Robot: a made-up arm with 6 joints.
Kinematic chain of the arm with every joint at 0, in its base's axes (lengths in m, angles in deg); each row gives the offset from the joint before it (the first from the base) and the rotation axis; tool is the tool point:
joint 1: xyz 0 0 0.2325 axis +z
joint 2: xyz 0 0 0 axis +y
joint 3: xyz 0 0 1.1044 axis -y
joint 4: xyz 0 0 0 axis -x
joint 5: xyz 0.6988 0 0 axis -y
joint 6: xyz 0 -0.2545 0 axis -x
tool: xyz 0 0 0
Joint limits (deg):
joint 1: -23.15..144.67
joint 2: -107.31..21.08
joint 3: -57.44..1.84
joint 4: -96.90..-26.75
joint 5: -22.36..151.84
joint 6: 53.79..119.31
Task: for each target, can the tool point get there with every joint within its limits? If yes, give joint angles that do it. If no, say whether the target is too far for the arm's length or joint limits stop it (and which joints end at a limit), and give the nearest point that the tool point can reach.
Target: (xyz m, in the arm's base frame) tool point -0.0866 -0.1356 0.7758
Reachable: yes | joints -8.26 -42.17 -47.77 -54.83 126.60 87.69
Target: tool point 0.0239 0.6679 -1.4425
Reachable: no: joint limits stop it (at a limit: joint 1, joint 2, joint 3, joint 4) | nearest point -0.3657 0.1896 0.2753 | short by 1.825 m
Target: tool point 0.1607 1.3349 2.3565
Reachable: no: too far | nearest point 0.0801 0.6653 1.2910 | short by 1.261 m
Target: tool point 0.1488 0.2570 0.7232
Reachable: yes | joints 65.14 -7.04 -41.68 -83.92 -7.96 106.16
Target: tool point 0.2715 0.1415 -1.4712
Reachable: no: joint limits stop it (at a limit: joint 1, joint 2, joint 3) | nearest point 0.3612 -0.2032 0.2765 | short by 1.784 m
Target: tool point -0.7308 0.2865 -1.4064
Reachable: no: joint limits stop it (at a limit: joint 2, joint 3) | nearest point -0.3812 0.1494 0.2742 | short by 1.722 m
